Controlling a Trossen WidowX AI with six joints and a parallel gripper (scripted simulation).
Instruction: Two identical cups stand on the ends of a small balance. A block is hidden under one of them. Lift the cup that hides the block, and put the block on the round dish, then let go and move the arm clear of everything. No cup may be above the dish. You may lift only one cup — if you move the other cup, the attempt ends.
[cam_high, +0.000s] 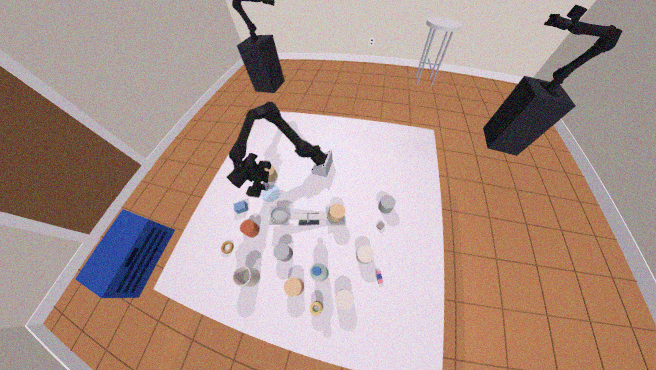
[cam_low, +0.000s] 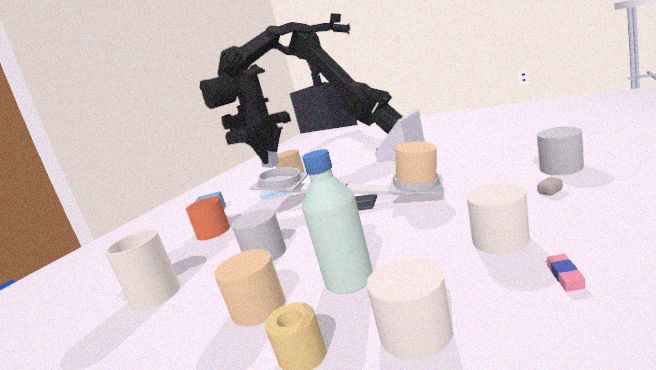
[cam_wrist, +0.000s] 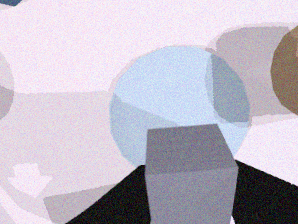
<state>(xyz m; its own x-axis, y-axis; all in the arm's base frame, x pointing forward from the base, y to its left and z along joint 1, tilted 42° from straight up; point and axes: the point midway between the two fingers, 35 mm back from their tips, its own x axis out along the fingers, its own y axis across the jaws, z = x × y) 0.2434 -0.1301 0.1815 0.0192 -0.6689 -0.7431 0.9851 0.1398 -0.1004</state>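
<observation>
Right now my gripper tip is 70 mm above the pale blue round dish. Also, from my gripper tip: grey block: 10 mm above; blue block: 130 mm ahead, 110 mm to the right, 60 mm below; tan cup: 100 mm behind, 60 mm to the right, 40 mm below.
</observation>
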